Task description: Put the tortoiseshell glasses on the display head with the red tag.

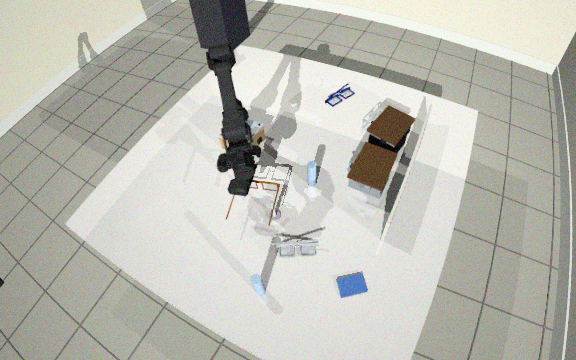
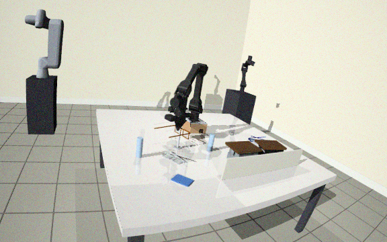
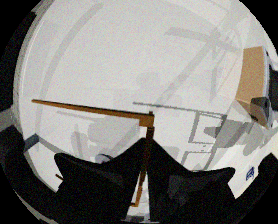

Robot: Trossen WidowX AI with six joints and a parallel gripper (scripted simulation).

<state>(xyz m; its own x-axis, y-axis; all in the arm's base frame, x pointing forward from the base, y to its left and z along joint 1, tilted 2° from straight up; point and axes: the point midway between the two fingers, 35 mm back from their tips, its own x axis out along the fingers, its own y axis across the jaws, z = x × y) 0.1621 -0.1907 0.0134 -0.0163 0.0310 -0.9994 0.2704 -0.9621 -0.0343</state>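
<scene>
The grey post is 110 mm ahead of my gripper tip, 40 mm to the right of it and 40 mm below it. Also, from my gripper tip: blue flat square: 440 mm ahead, 160 mm to the right, 60 mm below; then low white panel: 470 mm ahead, 320 mm to the left.
</scene>
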